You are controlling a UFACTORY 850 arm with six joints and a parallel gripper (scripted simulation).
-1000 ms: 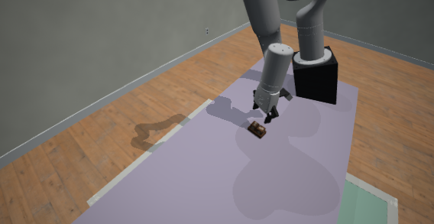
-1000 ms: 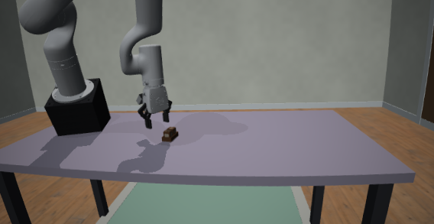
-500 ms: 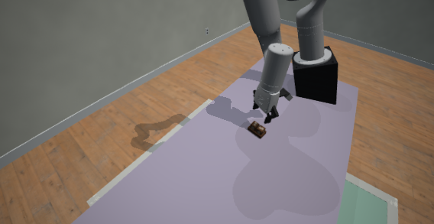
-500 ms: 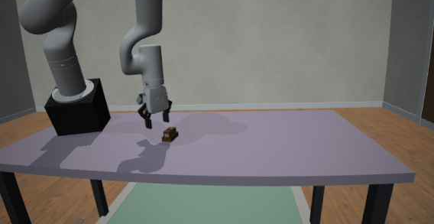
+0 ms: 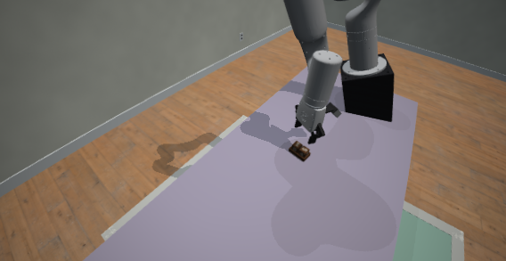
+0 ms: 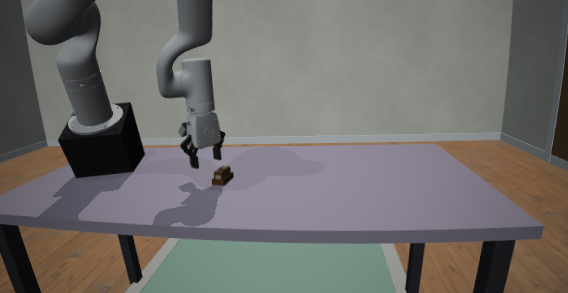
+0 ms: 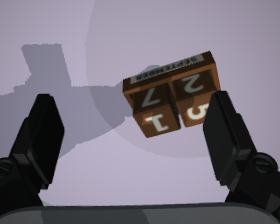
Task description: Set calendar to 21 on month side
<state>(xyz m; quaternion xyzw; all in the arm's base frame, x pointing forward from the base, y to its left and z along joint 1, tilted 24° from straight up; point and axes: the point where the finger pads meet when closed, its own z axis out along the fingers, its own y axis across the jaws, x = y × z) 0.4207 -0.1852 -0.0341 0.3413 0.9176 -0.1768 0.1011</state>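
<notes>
Now: hand 4 cm short of the brown cube, 1 cm to the left of it and 5 cm above it. The rest, counted from my hand: digit cube (5 cm ahead, 2 cm to the left, 5 cm below); brown tray (4 cm ahead, 6 cm below).
</notes>
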